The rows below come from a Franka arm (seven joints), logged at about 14 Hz.
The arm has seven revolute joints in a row. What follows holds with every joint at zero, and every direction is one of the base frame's. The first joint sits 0.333 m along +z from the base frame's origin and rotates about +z. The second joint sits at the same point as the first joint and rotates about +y. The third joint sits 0.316 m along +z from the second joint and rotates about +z. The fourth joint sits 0.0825 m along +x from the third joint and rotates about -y. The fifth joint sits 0.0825 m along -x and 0.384 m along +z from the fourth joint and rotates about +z. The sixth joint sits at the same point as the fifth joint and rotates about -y. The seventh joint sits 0.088 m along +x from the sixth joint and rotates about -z. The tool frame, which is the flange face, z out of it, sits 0.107 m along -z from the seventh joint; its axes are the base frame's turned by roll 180, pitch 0 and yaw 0 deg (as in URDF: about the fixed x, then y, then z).
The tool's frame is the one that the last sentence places.
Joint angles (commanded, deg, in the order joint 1, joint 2, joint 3, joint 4, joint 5, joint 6, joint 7), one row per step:
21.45, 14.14, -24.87, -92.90, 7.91, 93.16, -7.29
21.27, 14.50, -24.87, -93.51, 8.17, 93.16, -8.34
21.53, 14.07, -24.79, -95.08, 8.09, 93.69, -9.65
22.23, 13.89, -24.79, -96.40, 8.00, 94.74, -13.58
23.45, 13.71, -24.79, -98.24, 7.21, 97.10, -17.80
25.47, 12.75, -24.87, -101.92, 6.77, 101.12, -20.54
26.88, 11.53, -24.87, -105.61, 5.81, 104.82, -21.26
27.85, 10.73, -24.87, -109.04, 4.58, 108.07, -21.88
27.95, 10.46, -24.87, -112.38, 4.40, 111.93, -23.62
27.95, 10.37, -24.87, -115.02, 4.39, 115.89, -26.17
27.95, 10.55, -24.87, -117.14, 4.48, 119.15, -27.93
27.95, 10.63, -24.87, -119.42, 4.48, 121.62, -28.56
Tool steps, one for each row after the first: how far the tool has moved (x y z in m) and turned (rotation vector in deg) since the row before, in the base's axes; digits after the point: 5 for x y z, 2 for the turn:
-0.00080, -0.00155, -0.00833, 0.38, 0.87, 0.71
-0.00416, 0.00183, -0.00761, 0.43, 0.58, 1.45
-0.00202, 0.00591, -0.00747, 0.89, -0.10, 4.37
-0.00123, 0.00955, -0.01017, 0.21, -0.82, 5.34
-0.00594, 0.01556, -0.01505, 0.40, -1.29, 4.36
-0.00793, 0.00913, -0.01300, -0.36, -1.12, 2.15
-0.00803, 0.00492, -0.01532, -0.75, -0.55, 1.87
-0.00621, -0.00196, -0.01856, 0.16, -0.75, 1.68
-0.00368, -0.00208, -0.01440, 0.35, -1.37, 2.37
-0.00328, -0.00155, -0.01347, 0.15, -0.96, 1.57
-0.00630, -0.00188, -0.01449, -0.06, -0.12, 0.49

